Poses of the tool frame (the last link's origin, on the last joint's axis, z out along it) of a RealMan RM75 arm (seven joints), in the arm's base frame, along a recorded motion.
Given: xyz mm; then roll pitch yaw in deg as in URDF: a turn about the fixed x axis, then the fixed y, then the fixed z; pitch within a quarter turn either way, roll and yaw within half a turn.
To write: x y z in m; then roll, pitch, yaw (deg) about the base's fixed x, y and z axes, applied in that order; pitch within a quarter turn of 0, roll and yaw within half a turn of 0. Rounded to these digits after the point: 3 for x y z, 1 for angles.
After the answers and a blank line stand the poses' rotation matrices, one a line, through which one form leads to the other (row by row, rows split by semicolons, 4 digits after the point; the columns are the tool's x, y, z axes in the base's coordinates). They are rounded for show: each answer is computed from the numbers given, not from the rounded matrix.
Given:
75, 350, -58, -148.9, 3.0, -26.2
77, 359, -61, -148.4, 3.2, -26.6
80, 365, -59, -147.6, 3.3, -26.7
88, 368, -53, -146.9, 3.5, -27.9
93, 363, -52, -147.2, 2.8, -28.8
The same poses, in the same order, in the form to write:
0.075, 0.350, -0.058, -148.9, 3.0, -26.2
0.077, 0.359, -0.061, -148.4, 3.2, -26.6
0.080, 0.365, -0.059, -147.6, 3.3, -26.7
0.088, 0.368, -0.053, -146.9, 3.5, -27.9
0.093, 0.363, -0.052, -147.2, 2.8, -28.8

0.8960 -0.4023 0.1878; -0.4409 -0.7564 0.4832; -0.0523 -0.5158 -0.8551
0.8928 -0.4075 0.1921; -0.4471 -0.7485 0.4898; -0.0558 -0.5232 -0.8504
0.8919 -0.4069 0.1973; -0.4486 -0.7404 0.5005; -0.0576 -0.5349 -0.8429
0.8821 -0.4215 0.2103; -0.4671 -0.7247 0.5066; -0.0610 -0.5451 -0.8362
0.8753 -0.4281 0.2250; -0.4812 -0.7238 0.4945; -0.0488 -0.5411 -0.8396

